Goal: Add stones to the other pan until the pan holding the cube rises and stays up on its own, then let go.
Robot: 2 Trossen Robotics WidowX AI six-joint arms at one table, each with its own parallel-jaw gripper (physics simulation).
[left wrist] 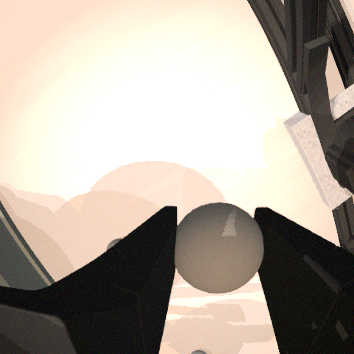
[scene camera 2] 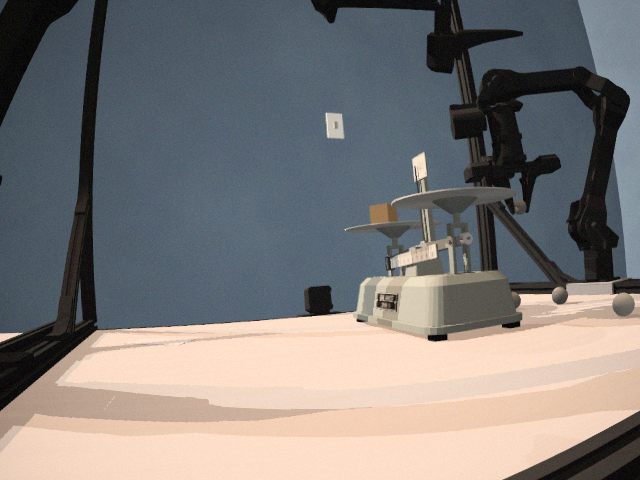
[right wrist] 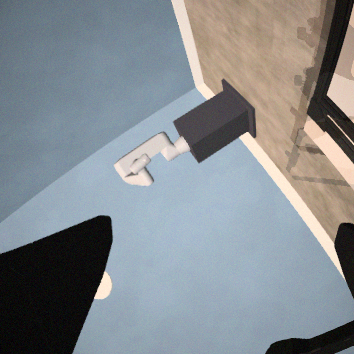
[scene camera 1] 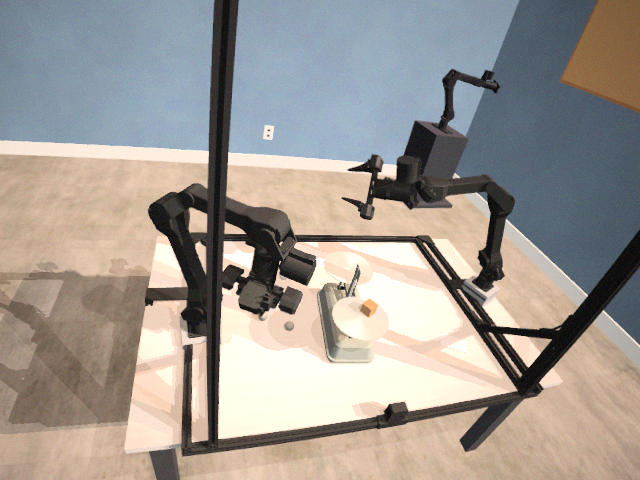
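The orange cube rests on one pan of the pale green scale; this pan sits low. The other pan is higher and bare. My left gripper is shut on a grey round stone, held above the table, apart from the bare pan. Loose stones lie on the table; another is partly hidden by the scale. My right gripper is open and empty, high up.
The scale's upright pointer plate stands between the pans. Black frame bars edge the table, and an upright post crosses the view. A small black box sits on the front bar.
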